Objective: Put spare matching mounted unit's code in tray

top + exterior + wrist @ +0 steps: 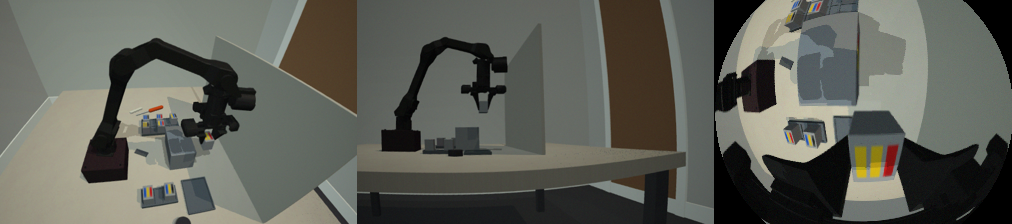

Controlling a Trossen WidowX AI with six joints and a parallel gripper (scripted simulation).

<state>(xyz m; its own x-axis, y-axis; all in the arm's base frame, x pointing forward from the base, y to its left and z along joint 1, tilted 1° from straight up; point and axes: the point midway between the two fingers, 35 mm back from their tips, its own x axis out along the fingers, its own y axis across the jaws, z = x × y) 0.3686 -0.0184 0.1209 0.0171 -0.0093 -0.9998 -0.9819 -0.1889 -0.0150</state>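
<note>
Right now the dark tray is 160 mm below my gripper tip, 110 mm to the right of it and 20 mm behind it. From my gripper tip the other things lie so: grey spare: 20 mm above; grey panel: 150 mm ahead, 120 mm to the left, 60 mm above; mounted unit: 120 mm below, 90 mm to the left, 80 mm behind.
</note>
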